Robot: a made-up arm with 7 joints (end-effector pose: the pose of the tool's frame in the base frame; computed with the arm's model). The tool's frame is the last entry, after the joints. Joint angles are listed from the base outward.
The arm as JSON. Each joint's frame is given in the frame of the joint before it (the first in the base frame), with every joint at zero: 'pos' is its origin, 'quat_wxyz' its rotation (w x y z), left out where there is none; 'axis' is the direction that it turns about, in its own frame. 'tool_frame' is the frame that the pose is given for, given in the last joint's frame.
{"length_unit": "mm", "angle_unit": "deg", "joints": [
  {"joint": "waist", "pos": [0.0, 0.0, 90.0], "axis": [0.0, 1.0, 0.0]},
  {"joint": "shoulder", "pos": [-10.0, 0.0, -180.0], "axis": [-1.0, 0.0, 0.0]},
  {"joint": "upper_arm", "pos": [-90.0, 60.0, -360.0], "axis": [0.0, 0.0, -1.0]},
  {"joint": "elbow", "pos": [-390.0, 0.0, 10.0], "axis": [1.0, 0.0, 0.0]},
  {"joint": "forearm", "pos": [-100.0, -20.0, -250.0], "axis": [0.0, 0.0, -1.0]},
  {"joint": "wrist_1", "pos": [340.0, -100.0, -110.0], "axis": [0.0, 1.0, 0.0]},
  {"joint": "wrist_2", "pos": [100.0, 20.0, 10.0], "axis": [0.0, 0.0, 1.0]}
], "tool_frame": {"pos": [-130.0, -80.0, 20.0]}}
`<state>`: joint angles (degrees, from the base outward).
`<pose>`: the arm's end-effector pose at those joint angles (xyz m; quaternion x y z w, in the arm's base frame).
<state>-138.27 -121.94 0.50 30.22 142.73 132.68 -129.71</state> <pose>0.3335 0.6990 -0.6918 -0.8541 0.3363 0.0533 0.3932</pose>
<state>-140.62 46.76 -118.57 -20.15 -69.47 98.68 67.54</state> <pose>0.5083 -0.7101 0.6019 -0.4305 0.7052 -0.4697 0.3111</pose>
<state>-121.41 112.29 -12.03 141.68 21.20 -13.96 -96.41</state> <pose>0.4900 -0.2618 0.0587 0.8278 -0.2971 -0.3224 0.3501</pose>
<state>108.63 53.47 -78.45 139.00 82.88 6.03 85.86</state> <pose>0.1835 -0.6234 0.9384 -0.2652 -0.7953 0.5132 0.1838</pose>
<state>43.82 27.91 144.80 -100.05 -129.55 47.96 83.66</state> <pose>-0.7888 0.4113 -0.8734 0.8834 0.3885 -0.0271 0.2608</pose>
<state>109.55 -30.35 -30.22 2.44 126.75 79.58 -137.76</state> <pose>-0.9798 -0.0708 0.9716 0.5848 -0.2125 0.0174 0.7827</pose>
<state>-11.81 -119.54 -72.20 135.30 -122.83 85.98 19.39</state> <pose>-0.0922 0.0574 -0.6055 -0.2113 0.9181 -0.1352 0.3069</pose>
